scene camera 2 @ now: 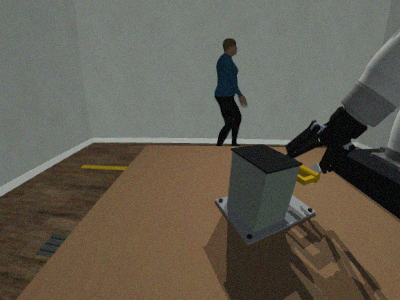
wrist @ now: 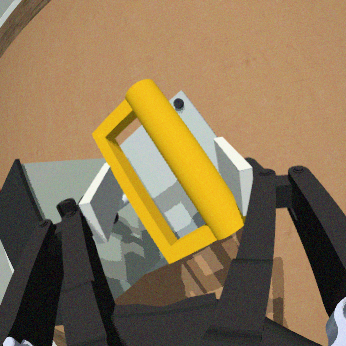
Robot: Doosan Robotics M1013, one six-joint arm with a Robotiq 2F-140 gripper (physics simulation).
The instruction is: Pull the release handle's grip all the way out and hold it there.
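The yellow release handle (scene camera 2: 308, 176) (wrist: 182, 157) is a rectangular loop with a thick round grip bar, on the side of the grey housing (scene camera 2: 260, 195) (wrist: 62, 182) that faces the gripper. My gripper (scene camera 2: 306, 161) (wrist: 165, 165) is open, with its pale finger pads on either side of the handle. In the wrist view the right pad is near the grip bar with a small gap, and the left pad is beside the loop's inner bar. The handle's stem is mostly hidden.
The housing has a black top (scene camera 2: 266, 157) and stands on a bolted metal plate (scene camera 2: 256, 236) (wrist: 197, 116) on the brown table (scene camera 2: 165, 215) (wrist: 280, 65). A person (scene camera 2: 227, 80) in a blue top stands beyond the table's far edge.
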